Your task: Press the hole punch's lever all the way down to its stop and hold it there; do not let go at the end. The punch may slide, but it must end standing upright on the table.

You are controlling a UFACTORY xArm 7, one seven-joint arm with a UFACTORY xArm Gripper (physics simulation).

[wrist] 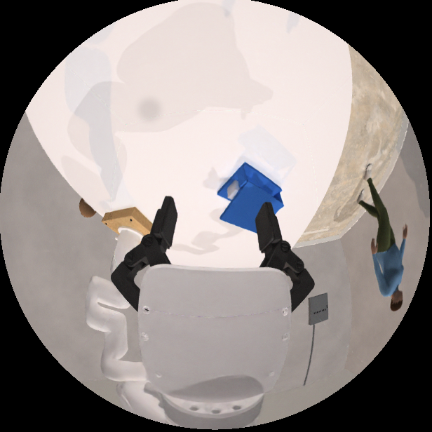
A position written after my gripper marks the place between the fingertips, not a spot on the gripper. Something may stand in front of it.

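Visible here: my gripper [217, 207]; a hole punch [245, 171].
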